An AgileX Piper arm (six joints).
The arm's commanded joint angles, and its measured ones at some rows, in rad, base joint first. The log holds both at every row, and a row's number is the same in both.
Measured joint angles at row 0:
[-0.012 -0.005 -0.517 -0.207 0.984 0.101]
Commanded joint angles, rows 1 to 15:
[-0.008 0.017 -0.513 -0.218 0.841 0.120]
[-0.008 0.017 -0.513 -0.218 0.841 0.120]
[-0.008 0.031 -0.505 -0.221 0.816 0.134]
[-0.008 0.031 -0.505 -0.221 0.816 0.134]
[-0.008 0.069 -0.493 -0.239 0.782 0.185]
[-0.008 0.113 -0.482 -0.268 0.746 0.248]
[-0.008 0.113 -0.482 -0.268 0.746 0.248]
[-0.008 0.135 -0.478 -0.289 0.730 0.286]
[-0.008 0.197 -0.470 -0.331 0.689 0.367]
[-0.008 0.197 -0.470 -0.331 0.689 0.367]
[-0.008 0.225 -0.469 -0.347 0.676 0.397]
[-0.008 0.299 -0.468 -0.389 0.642 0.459]
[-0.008 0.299 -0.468 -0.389 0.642 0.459]
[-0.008 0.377 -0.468 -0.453 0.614 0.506]
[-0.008 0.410 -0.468 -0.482 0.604 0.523]
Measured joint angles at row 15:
[-0.012 0.328 -0.472 -0.399 0.661 0.455]
